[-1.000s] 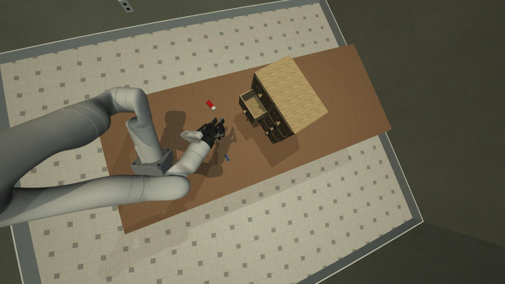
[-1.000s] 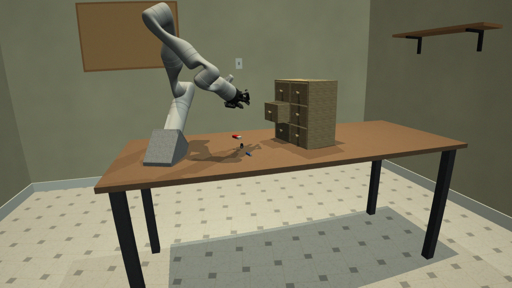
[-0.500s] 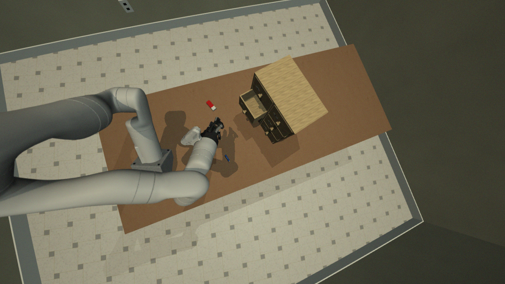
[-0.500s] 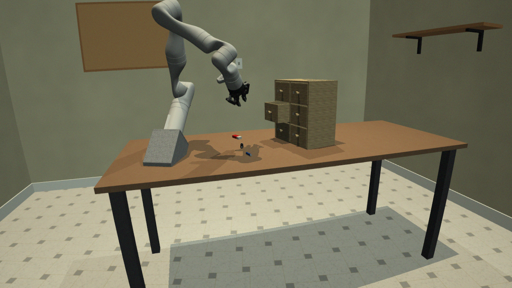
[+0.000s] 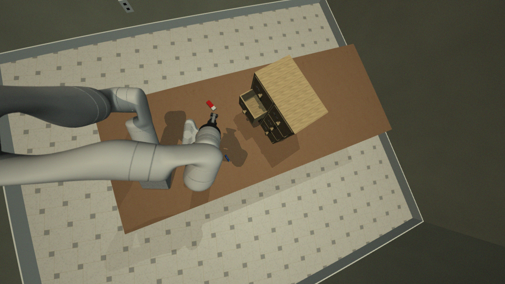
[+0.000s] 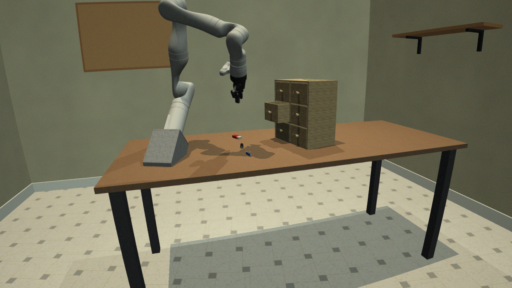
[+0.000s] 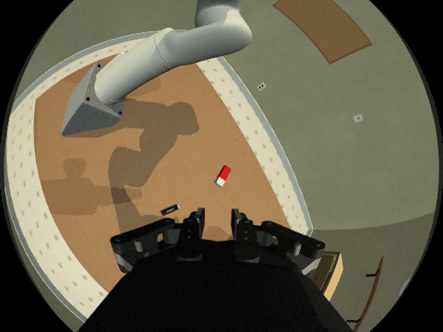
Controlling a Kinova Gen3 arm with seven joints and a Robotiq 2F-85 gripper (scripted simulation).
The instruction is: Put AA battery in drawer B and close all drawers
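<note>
The black battery lies 10 mm to the right of my hand and 240 mm below it. From my hand the other things lie so: white eraser: 30 mm ahead, 180 mm to the left, 240 mm below; then drawer: 260 mm ahead, 50 mm to the left, 110 mm below; then blue AA battery: 150 mm to the right, 240 mm below.
</note>
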